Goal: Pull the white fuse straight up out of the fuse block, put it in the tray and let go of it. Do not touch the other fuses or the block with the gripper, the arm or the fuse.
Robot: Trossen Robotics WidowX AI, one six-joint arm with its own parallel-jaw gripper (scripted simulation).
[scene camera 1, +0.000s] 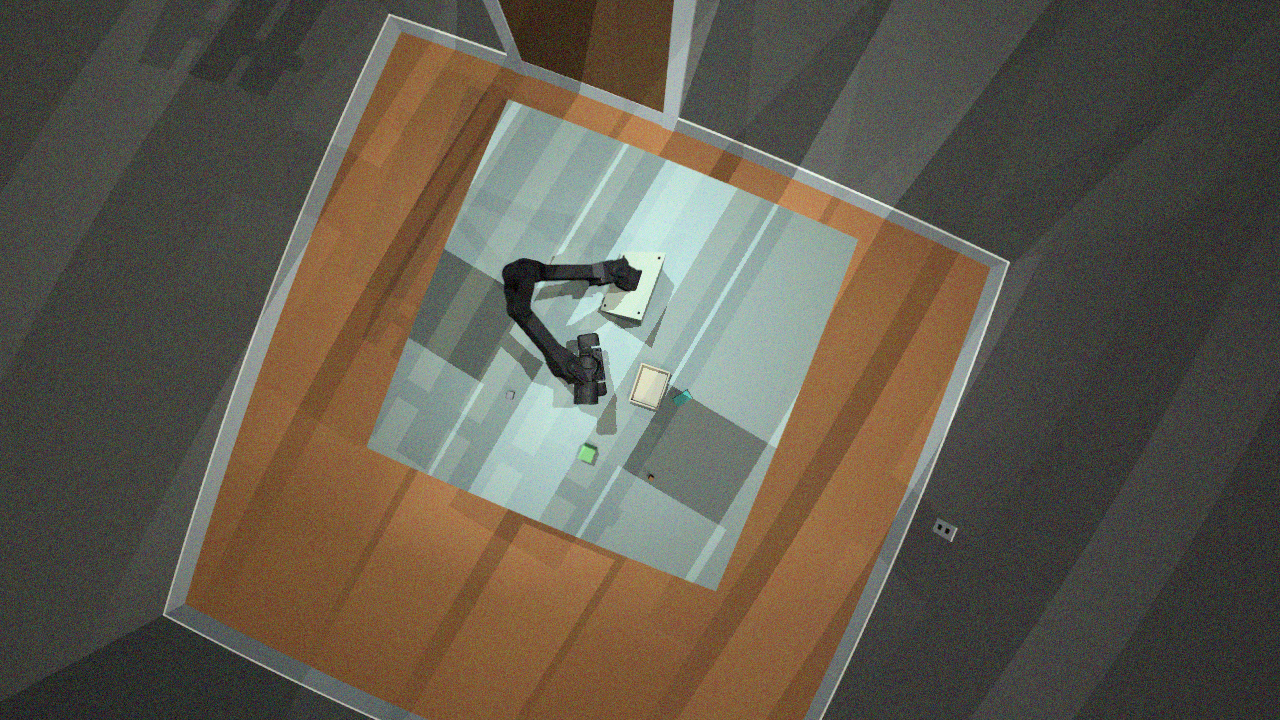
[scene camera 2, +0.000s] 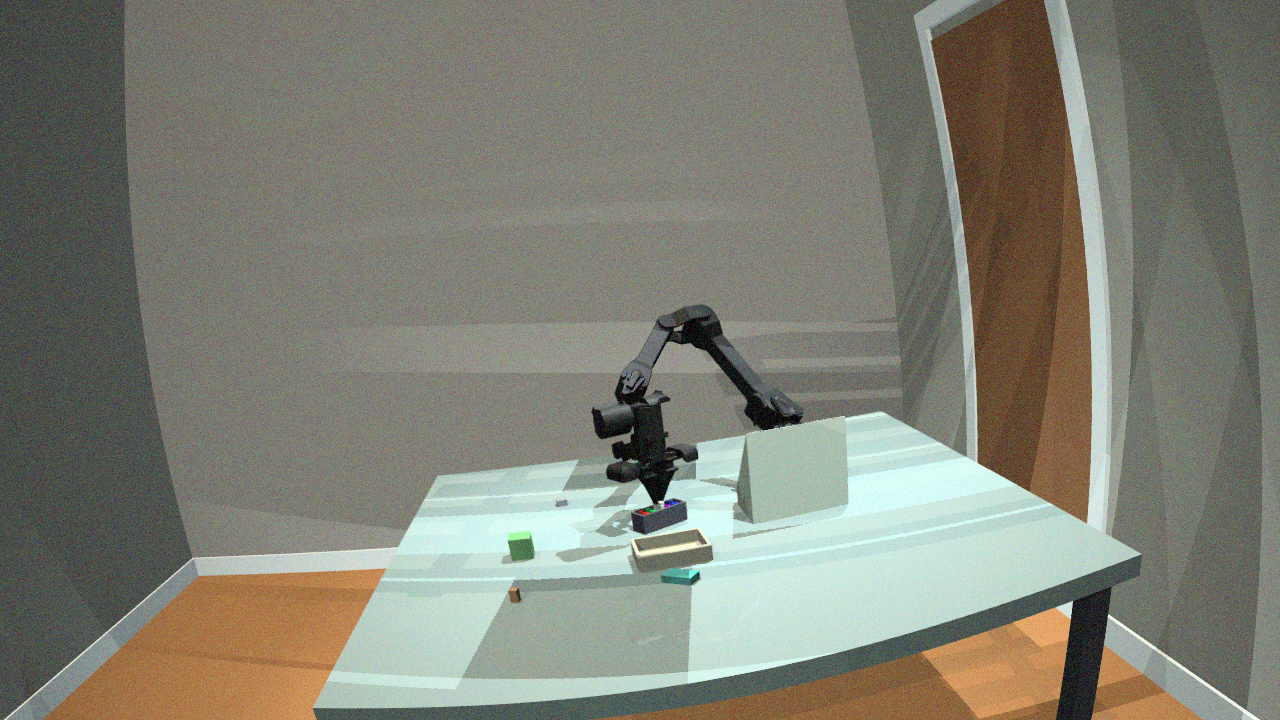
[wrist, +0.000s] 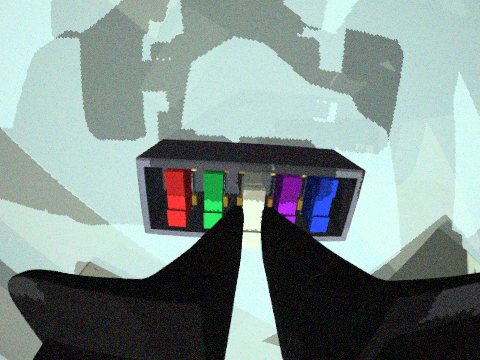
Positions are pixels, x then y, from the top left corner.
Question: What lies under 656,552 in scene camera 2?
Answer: A beige tray.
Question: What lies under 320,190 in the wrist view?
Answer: A blue fuse.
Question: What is my gripper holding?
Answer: A white fuse.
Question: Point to a white fuse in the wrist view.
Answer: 254,190
